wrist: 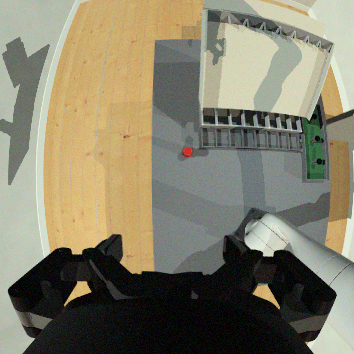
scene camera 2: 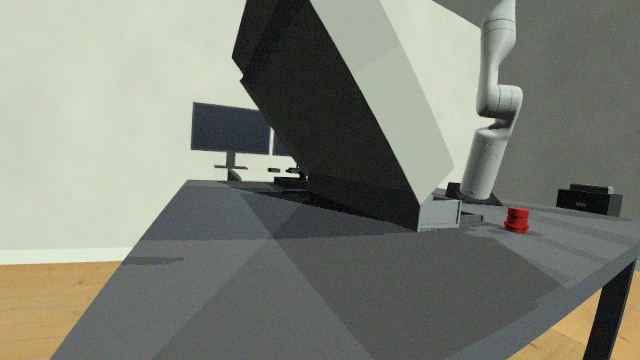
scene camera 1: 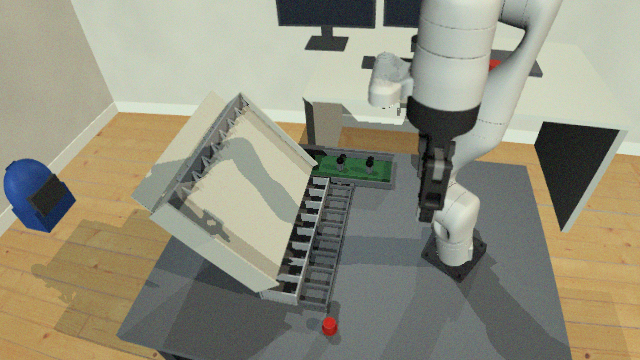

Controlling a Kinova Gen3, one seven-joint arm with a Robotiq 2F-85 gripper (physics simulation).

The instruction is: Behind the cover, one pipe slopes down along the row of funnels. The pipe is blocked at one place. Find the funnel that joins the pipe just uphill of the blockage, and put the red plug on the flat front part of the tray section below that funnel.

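Seen in the pictures: gripper, fingertip midpoint: [wrist: 172,246] [scene camera 1: 425,194]; arm's base, origin of the base link: [scene camera 2: 474,192] [scene camera 1: 453,250].
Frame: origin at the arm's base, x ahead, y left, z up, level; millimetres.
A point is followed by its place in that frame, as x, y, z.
The red plug [scene camera 1: 329,326] @[301, 269, 9] [scene camera 2: 516,220] @[318, 264, -9] [wrist: 187,152] @[296, 259, 9] stands upright on the grey table, beyond the near end of the tray. The large beige cover [scene camera 1: 225,185] @[587, 54, 228] [scene camera 2: 325,100] @[600, 88, 161] [wrist: 235,75] @[523, 103, 150] leans up behind the tray. A row of pointed funnel shapes [scene camera 1: 212,147] @[630, -8, 293] [wrist: 280,31] @[623, -20, 289] runs along its upper edge. The tray [scene camera 1: 280,297] @[439, 204, -6] [scene camera 2: 440,215] @[442, 204, -8] has a row of dark sections with low-walled flat front parts. The pipe and its blockage are hidden behind the cover. My gripper [wrist: 172,246] @[155, 299, 506] is open and empty, high above the table and away from the plug; scene camera 1 shows it edge-on.
A green panel [scene camera 1: 381,172] @[220, -319, -26] [wrist: 314,150] @[313, -330, -27] with black knobs lies in a grey frame at the tray's far end. The arm's base [scene camera 1: 429,254] @[64, 10, -17] stands right of the tray. A desk [scene camera 1: 360,92] with monitors is behind. A blue helmet-like object [scene camera 1: 22,185] is at left.
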